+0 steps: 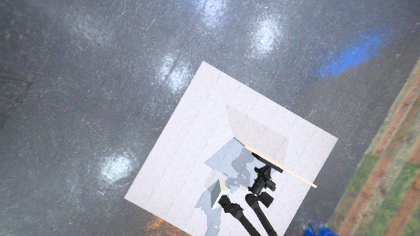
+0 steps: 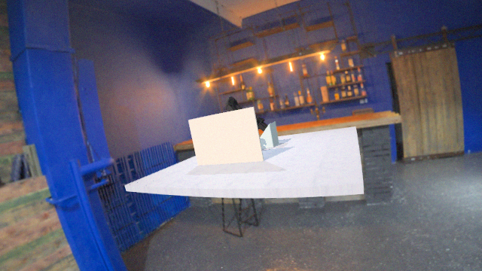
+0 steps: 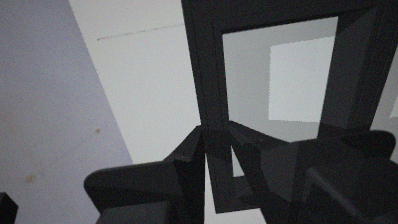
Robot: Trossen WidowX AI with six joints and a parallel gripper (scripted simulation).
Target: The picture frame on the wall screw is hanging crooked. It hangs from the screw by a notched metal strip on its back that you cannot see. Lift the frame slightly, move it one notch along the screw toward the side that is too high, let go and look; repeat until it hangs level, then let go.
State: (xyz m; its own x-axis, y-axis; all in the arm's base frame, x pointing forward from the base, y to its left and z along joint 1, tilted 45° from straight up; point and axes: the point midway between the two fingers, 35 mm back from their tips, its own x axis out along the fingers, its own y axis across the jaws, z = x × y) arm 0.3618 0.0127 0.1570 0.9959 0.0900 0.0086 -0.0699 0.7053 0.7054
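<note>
Now: the dark picture frame 1 cm ahead of my gripper tip and 5 cm below it. Round my gripper tip: cream wall panel 2 cm ahead, 6 cm below.
</note>
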